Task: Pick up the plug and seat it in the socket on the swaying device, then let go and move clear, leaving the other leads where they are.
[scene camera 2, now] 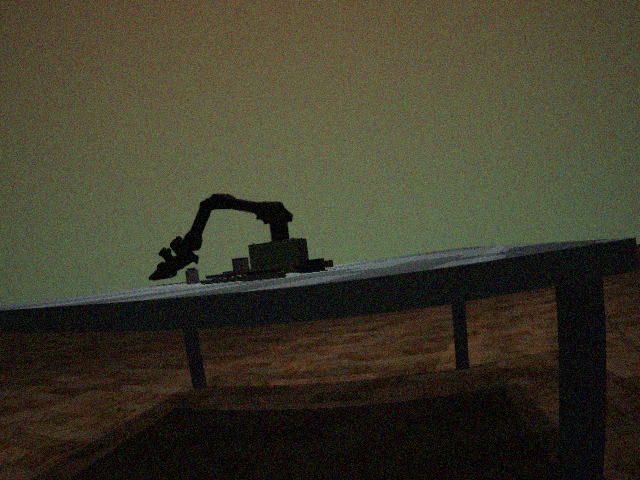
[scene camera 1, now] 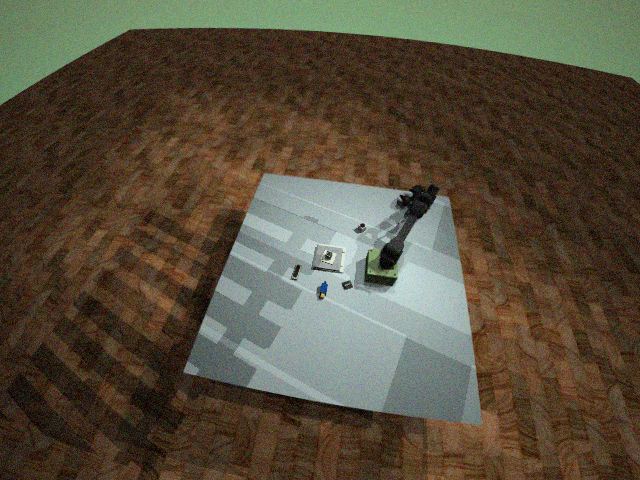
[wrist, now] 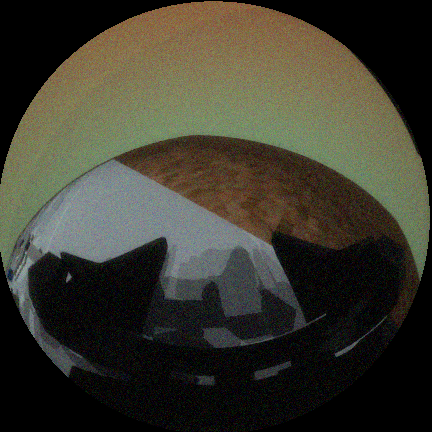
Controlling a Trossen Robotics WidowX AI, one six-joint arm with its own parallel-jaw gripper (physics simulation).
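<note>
The pale square device [scene camera 1: 317, 264] with a raised block and dark centre lies left of the arm's base in scene camera 1. A blue piece with a yellow end [scene camera 1: 323, 289] [wrist: 10, 275], possibly the plug, lies in front of it. A small dark piece [scene camera 1: 346, 284] and a narrow cream-and-black piece [scene camera 1: 295, 272] lie nearby; which of these are leads I cannot tell. My gripper [scene camera 1: 424, 191] [scene camera 2: 156, 275] [wrist: 219, 240] is open, with no object between its fingers. It hangs low over the table's far right corner, well away from these pieces.
A small pale block with a dark top [scene camera 1: 361, 227] [scene camera 2: 191, 275] stands between the device and my gripper. The green base [scene camera 1: 381, 277] [scene camera 2: 276, 254] carries the arm. The table's far edge [wrist: 192, 200] runs close ahead of the fingers in the wrist view.
</note>
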